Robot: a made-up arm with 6 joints.
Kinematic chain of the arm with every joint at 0, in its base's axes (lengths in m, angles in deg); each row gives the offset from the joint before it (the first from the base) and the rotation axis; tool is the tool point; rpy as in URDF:
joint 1: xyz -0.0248 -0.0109 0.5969 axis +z
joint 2: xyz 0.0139 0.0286 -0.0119 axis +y
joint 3: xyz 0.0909 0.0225 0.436 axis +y
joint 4: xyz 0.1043 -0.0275 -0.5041 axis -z
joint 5: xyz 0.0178 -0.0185 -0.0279 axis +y
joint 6: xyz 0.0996 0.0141 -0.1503 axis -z
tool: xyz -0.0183 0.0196 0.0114 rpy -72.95 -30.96 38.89
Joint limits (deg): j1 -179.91..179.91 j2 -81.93..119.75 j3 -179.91..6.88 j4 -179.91..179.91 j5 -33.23..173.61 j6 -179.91..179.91
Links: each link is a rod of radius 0.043 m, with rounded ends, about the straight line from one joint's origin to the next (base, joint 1, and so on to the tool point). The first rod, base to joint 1, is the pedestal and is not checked.
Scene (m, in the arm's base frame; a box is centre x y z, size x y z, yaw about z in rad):
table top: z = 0
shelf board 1: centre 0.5 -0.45 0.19 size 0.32 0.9 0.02 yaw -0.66
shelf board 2: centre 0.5 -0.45 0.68 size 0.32 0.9 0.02 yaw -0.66
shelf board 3: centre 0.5 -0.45 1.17 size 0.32 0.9 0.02 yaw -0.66
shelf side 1: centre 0.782 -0.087 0.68 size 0.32 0.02 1 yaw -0.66
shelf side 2: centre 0.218 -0.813 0.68 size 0.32 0.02 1 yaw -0.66
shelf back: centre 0.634 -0.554 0.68 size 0.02 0.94 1 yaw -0.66
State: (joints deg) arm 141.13 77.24 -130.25 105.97 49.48 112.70
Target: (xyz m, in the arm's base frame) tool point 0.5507 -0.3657 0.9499
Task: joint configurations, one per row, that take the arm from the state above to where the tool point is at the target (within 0.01 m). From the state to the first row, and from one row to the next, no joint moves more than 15 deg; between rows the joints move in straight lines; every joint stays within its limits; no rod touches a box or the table.
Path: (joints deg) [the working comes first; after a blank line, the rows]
Joints at the target: -19.21 -7.91 -71.45 113.17 -19.77 115.93
Straight joint move there: touches shelf side 1.

1: 126.62 64.40 -121.63 108.77 41.21 113.33
2: 112.11 51.56 -113.01 111.57 32.94 113.95
3: 97.59 38.72 -104.40 114.36 24.67 114.58
4: 83.08 25.88 -95.78 117.16 16.40 115.21
5: 68.57 13.04 -87.16 119.96 8.12 115.83
6: 54.06 0.20 -78.54 122.76 -0.15 116.46
7: 39.54 -12.64 -69.92 125.56 -8.42 117.08
8: 25.03 -25.48 -61.30 128.36 -16.69 117.71
9: 10.52 -38.32 -52.69 131.15 -24.96 118.34
10: -3.99 -51.16 -44.07 133.95 -33.23 118.96
11: -9.07 -36.75 -53.20 127.03 -28.74 117.95
12: -14.14 -22.33 -62.32 120.10 -24.26 116.94
13: -19.21 -7.91 -71.45 113.17 -19.77 115.93

